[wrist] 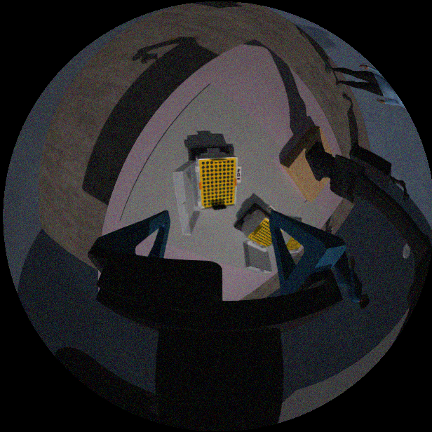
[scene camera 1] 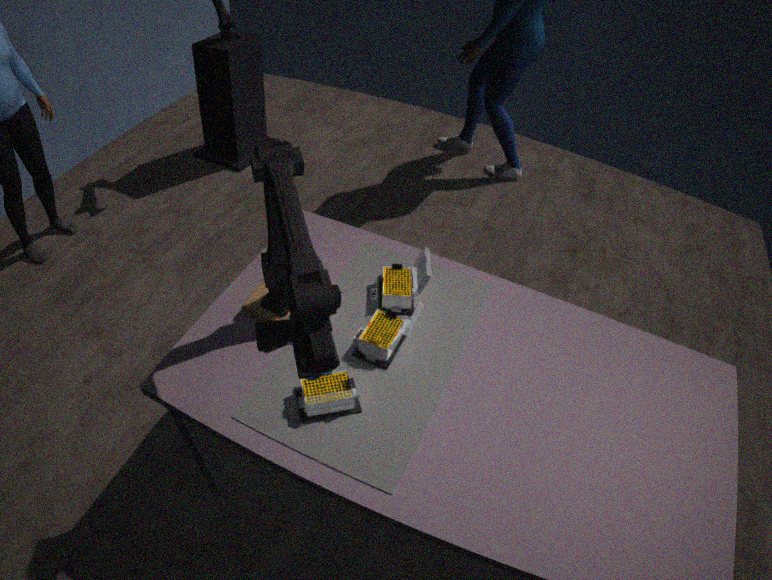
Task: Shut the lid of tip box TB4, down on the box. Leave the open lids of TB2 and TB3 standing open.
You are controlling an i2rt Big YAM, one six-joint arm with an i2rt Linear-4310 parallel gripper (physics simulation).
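Places are measured from the arm's base along level axes (x ahead, y left, z up), in metres.
Pixels of known places: arm's base, link origin: (scene camera 1: 283, 298).
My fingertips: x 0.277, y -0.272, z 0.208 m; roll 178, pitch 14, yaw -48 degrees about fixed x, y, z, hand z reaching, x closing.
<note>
Ahead of a thing's pixels: the offset from my fingertips to its top centre. "spot": to the spot under its first point. Level surfaces: height alone.
TB4 @[dx +0.001, dy +0.062, dz -0.173 m] (scene camera 1: 327, 387) (wrist: 217, 183), a white tip box with a yellow rack, stands nearest the mat's front edge; its side label is small and blurred. Its pale lid (wrist: 183, 197) stands open along the box's left side in the wrist view. My gripper (scene camera 1: 319, 374) (wrist: 219, 215) is open and empty, above and beside TB4; the arm hides most of its fingers in the scene view. Two more open boxes, the middle one @[dx +0.030, dy +0.302, dz -0.173 m] (scene camera 1: 381, 331) (wrist: 260, 232) and the far one @[dx -0.019, dy +0.487, dz -0.173 m] (scene camera 1: 397, 281) (wrist: 294, 243), are TB2 and TB3; I cannot tell which is which. The far lid (scene camera 1: 426, 261) stands upright.
The boxes stand on a grey-green mat @[dz -0.247 m] (scene camera 1: 430, 374) (wrist: 150, 200) on a pink table @[dz -0.250 m] (scene camera 1: 580, 399). The middle box's lid @[spot: dx +0.110, dy +0.321, dz -0.103 m] (scene camera 1: 415, 314) (wrist: 258, 256) stands open near my right finger in the wrist view. A wooden block (scene camera 1: 255, 300) (wrist: 306, 175) lies by the arm's base.
</note>
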